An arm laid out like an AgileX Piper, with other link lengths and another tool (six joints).
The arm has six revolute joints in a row. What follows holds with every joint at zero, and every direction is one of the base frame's. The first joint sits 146.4 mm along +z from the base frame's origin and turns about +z. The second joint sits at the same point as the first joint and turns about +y. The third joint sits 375.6 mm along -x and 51.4 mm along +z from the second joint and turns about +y. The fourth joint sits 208.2 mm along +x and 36.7 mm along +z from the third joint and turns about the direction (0.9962, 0, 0.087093). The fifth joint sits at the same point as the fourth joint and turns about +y. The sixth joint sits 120.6 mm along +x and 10.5 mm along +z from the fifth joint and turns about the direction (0.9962, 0, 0.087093). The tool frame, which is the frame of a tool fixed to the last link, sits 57.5 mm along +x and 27.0 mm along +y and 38.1 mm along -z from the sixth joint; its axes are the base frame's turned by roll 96.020, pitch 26.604 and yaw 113.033 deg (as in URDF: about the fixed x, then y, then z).
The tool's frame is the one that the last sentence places.
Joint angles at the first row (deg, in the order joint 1, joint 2, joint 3, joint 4, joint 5, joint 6):
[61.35, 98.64, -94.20, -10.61, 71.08, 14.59]
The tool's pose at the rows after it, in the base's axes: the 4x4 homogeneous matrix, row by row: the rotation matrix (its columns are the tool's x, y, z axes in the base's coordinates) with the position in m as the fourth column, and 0 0 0 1 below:
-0.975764 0.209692 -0.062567 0.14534; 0.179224 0.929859 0.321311 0.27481; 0.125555 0.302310 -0.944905 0.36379; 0 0 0 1
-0.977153 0.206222 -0.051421 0.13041; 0.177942 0.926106 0.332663 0.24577; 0.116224 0.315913 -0.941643 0.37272; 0 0 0 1
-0.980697 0.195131 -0.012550 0.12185; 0.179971 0.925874 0.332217 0.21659; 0.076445 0.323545 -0.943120 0.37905; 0 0 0 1
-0.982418 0.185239 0.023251 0.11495; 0.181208 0.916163 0.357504 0.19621; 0.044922 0.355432 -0.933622 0.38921; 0 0 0 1
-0.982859 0.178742 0.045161 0.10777; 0.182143 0.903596 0.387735 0.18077; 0.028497 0.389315 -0.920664 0.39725; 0 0 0 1
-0.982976 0.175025 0.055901 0.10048; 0.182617 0.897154 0.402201 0.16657; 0.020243 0.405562 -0.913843 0.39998; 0 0 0 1
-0.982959 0.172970 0.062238 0.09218; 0.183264 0.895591 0.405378 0.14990; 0.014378 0.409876 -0.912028 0.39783; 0 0 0 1
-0.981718 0.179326 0.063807 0.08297; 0.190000 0.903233 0.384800 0.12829; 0.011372 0.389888 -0.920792 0.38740; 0 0 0 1
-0.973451 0.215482 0.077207 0.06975; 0.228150 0.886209 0.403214 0.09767; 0.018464 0.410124 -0.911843 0.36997; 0 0 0 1
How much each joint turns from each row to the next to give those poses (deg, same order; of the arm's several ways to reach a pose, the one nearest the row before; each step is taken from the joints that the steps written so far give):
[0.00, -5.57, 4.38, 0.11, -0.01, 0.23]
[0.00, -5.37, 4.43, -0.27, 0.01, 0.00]
[0.00, -4.92, 3.84, -2.05, 0.00, 0.00]
[-0.04, -4.08, 1.56, -1.13, 0.13, 0.00]
[-0.09, -3.36, 1.10, -0.25, 0.00, 0.00]
[0.00, -2.78, 1.56, -0.13, 0.12, 0.00]
[0.00, -2.98, 2.62, -0.24, 0.00, 0.00]
[-0.18, -3.27, 4.43, -0.62, 0.00, 0.12]
[-3.06, -5.96, 7.51, 0.89, -2.71, 0.00]

